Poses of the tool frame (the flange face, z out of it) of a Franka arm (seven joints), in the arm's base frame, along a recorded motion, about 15 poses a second.
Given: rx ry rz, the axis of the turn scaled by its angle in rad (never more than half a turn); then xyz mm.
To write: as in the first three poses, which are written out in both.
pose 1, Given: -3.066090 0.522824 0.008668 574.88 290.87 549.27
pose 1, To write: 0.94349 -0.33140 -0.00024; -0.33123 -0.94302 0.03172; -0.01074 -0.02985 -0.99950; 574.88 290.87 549.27
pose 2, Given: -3.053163 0.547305 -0.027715 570.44 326.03 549.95
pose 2, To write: 0.93760 -0.34684 0.02457; -0.34754 -0.93698 0.03585; 0.01059 -0.04216 -0.99905; 570.44 326.03 549.95
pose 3, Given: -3.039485 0.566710 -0.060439 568.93 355.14 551.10
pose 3, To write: 0.93211 -0.35906 0.04740; -0.36098 -0.93167 0.04112; 0.02939 -0.05543 -0.99803; 568.93 355.14 551.10
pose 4, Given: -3.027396 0.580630 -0.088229 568.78 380.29 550.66
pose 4, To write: 0.92752 -0.36771 0.06699; -0.37102 -0.92749 0.04590; 0.04526 -0.06743 -0.99670; 568.78 380.29 550.66
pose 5, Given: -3.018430 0.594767 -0.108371 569.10 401.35 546.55
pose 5, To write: 0.92294 -0.37629 0.08117; -0.38074 -0.92342 0.04835; 0.05676 -0.07553 -0.99553; 569.10 401.35 546.55
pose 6, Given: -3.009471 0.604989 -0.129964 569.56 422.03 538.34
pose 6, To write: 0.91897 -0.38236 0.09638; -0.38821 -0.92016 0.05105; 0.06916 -0.08433 -0.99403; 569.56 422.03 538.34
